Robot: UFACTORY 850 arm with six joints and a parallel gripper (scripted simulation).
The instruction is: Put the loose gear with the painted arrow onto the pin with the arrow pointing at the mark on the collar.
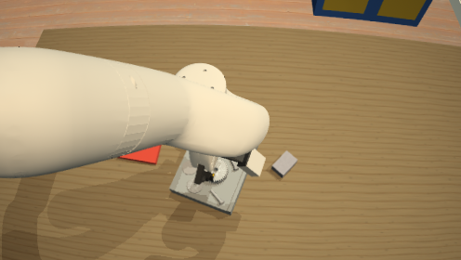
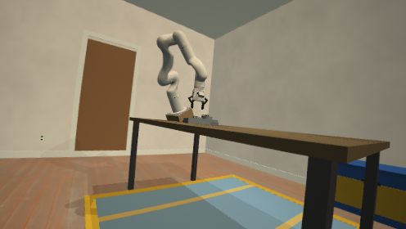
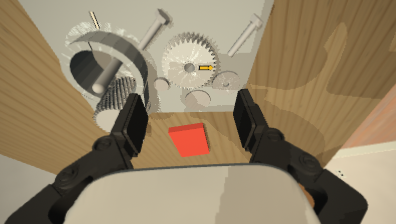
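Now: the pale toothed gear 8 cm below my hand. The rest, counted from my hand: flat red block: 23 cm behind, 7 cm to the left, 12 cm below.
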